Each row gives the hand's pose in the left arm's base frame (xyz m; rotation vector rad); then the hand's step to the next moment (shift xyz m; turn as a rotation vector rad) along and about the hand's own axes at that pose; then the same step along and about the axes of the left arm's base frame.
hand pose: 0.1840 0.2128 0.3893 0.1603 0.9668 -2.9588
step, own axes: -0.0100 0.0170 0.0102 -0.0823 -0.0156 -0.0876
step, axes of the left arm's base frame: 0.0100 -0.0198 -0.0008 0.0889 0.0636 -0.0525
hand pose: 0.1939 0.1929 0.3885 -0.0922 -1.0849 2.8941
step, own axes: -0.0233 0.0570 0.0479 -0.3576 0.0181 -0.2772
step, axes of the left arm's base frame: 0.0183 -0.0758 -0.0006 0.3763 0.1439 -0.2067
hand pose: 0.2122 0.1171 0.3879 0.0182 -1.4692 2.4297
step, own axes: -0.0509 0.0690 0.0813 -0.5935 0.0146 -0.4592
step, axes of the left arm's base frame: 0.0189 -0.1129 -0.0292 0.6285 0.2447 -0.3292
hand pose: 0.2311 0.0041 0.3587 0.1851 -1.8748 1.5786
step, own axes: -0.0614 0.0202 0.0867 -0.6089 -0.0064 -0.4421
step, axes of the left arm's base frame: 0.0024 -0.0930 -0.0552 0.6442 0.2189 -0.3214
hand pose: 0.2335 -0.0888 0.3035 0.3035 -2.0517 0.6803
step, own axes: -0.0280 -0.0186 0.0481 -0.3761 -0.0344 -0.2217
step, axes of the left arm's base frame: -0.0099 -0.0442 -0.0373 0.3759 0.0808 -0.2096
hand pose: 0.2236 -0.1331 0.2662 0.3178 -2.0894 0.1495
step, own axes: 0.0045 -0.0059 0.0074 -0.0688 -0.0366 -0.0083
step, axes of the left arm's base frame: -0.0066 -0.0081 -0.0001 0.0508 -0.0218 -0.0556
